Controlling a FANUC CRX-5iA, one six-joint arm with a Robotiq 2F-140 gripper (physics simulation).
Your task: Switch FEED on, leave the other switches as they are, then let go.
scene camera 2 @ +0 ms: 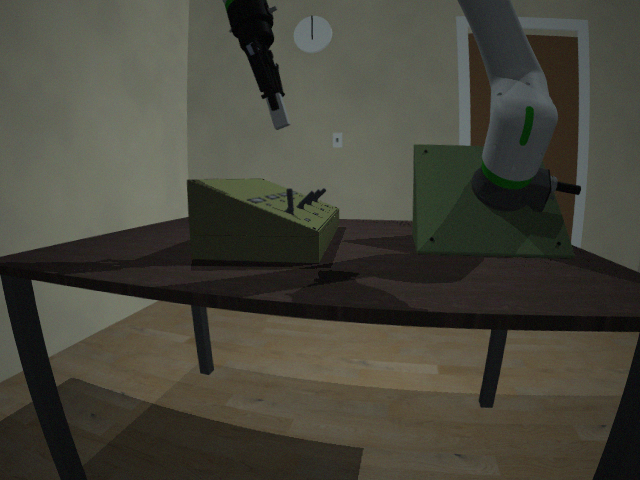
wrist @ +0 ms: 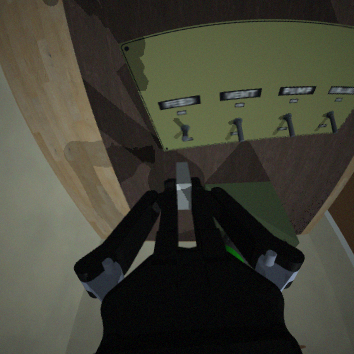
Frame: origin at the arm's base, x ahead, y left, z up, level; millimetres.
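Where they show: gripper, fingertip midpoint: point(scene camera 2: 282, 126) point(wrist: 181, 171); arm's base at its link origin: point(scene camera 2: 501, 188).
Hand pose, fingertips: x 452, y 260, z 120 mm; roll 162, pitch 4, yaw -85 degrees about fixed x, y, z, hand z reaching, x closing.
Observation:
Each offset is from my fingertips to the top centre of the thing. Level surfaces: height alone.
The switch box point(scene camera 2: 253, 235) point(wrist: 230, 60) stands on the table. Its FEED lever {dx -13, dy -4, dz -125 mm} point(scene camera 2: 290, 200) point(wrist: 185, 132) is nearly upright in the scene view, apart in angle from the others, and looks short in the wrist view, below its FEED label {dx +54, dy +13, dz -144 mm} point(wrist: 179, 102). The VENT lever {dx +2, dy -124, dz -134 mm} point(wrist: 239, 130), the PUMP lever {dx +30, dy -240, dz -134 mm} point(wrist: 289, 125) and a fourth lever {dx +58, dy -357, dz -134 mm} point(wrist: 332, 122) lean alike, towards the box's low edge. My gripper point(scene camera 2: 279, 124) point(wrist: 181, 171) is shut with nothing between the fingers. It hangs clearly above the box, touching no lever.
A green angular mount point(scene camera 2: 444, 206) point(wrist: 260, 200) stands at the right of the dark table {dz -261 mm} point(scene camera 2: 258, 286), behind the arm's elbow-like grey joint point(scene camera 2: 516, 124). A wall clock point(scene camera 2: 312, 34) and a door point(scene camera 2: 563, 103) are in the background.

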